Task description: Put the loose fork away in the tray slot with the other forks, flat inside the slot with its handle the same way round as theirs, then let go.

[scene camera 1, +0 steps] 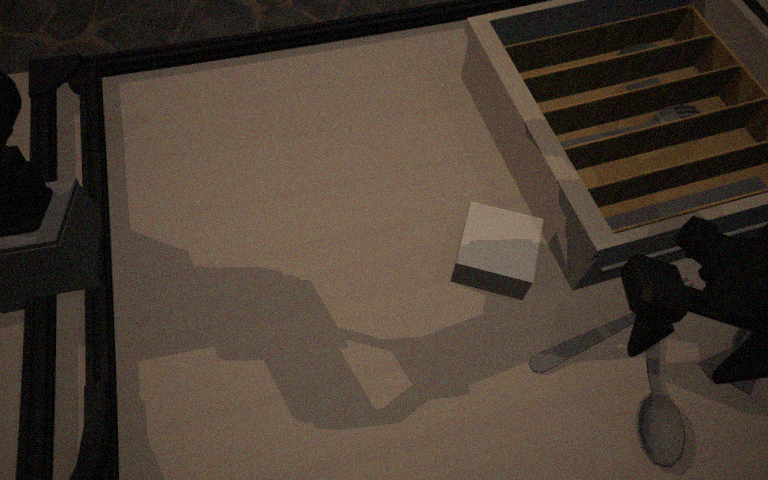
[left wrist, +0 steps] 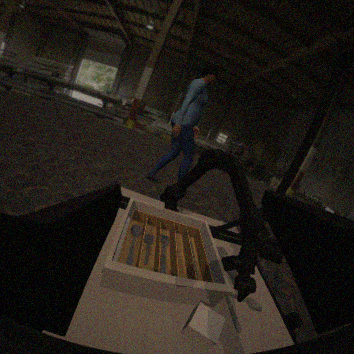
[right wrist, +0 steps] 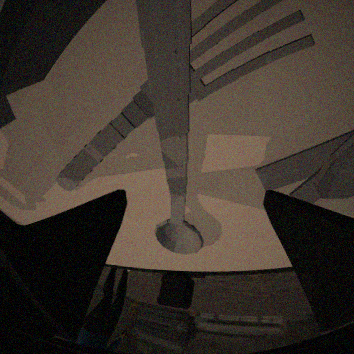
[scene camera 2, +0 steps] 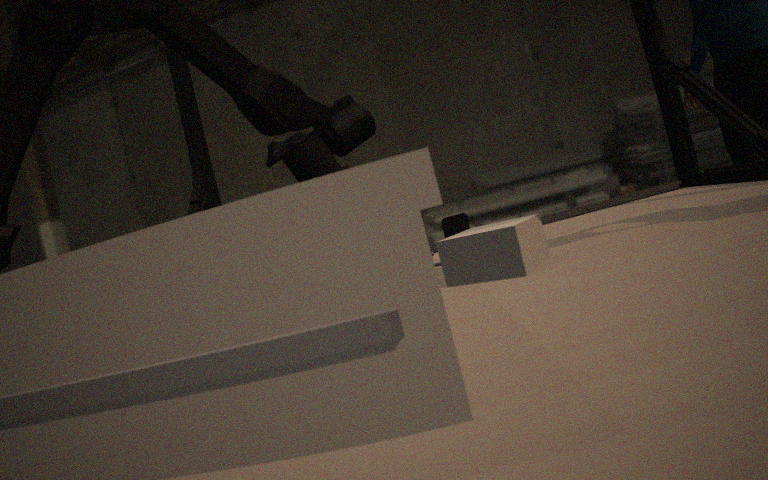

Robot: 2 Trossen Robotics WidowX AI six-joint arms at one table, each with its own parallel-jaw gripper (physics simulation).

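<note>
The loose fork lies on the table beside the drawer. In the right wrist view its tines are at the upper right and a spoon crosses its neck. My right gripper is open and empty above the spoon and hides the tines in scene camera 1. The wooden tray has a fork in its third slot from the top in scene camera 1, tines right, handle left. My left gripper is open and empty, high and away from the tray.
A white block stands beside the drawer, which surrounds the tray with raised walls. The loose spoon's bowl is towards the bottom in scene camera 1. A person is in the background.
</note>
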